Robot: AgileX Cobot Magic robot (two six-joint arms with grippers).
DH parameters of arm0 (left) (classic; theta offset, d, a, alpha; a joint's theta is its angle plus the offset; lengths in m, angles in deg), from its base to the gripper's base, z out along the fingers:
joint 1: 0 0.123 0 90
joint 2: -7.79 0 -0.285 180
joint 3: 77.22 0 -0.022 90
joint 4: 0 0.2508 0 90
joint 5: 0 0 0.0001 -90
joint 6: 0 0.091 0 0
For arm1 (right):
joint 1: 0 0.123 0 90
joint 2: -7.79 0 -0.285 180
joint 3: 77.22 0 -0.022 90
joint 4: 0 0.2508 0 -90
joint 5: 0 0 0.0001 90
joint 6: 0 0.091 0 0
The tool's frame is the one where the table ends.
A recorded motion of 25 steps. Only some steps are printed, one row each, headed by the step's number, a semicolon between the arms.
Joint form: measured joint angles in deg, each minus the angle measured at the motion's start. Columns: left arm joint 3, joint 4, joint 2, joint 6, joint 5, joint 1; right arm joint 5, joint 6, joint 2, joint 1, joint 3, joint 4.
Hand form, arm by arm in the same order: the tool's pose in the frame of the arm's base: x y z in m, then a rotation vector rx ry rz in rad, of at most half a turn. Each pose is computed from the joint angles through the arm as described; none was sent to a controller.
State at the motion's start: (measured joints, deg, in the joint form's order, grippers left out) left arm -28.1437 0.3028 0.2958 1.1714 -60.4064 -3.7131; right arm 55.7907 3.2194 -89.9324 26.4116 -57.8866 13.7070
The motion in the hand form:
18: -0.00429 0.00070 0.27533 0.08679 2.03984 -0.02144; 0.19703 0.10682 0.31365 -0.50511 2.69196 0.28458
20: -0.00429 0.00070 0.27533 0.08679 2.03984 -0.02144; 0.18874 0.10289 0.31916 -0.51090 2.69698 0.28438
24: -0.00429 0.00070 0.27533 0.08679 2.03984 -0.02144; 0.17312 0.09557 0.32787 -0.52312 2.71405 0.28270
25: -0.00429 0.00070 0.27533 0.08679 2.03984 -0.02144; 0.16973 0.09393 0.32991 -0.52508 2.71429 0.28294
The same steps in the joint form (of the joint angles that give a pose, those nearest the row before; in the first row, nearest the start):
18: 0.00 0.00 0.00 0.00 0.00 0.00; 3.67 0.05 21.01 0.00 -0.05 -7.83
20: 0.00 0.00 0.00 0.00 0.00 0.00; 5.81 0.05 22.81 0.00 -0.05 -7.83
24: 0.00 0.00 0.00 0.00 0.00 0.00; 10.05 0.05 25.97 0.00 -0.05 -7.78
25: 0.00 0.00 0.00 0.00 0.00 0.00; 10.82 0.05 26.71 0.00 -0.05 -7.78

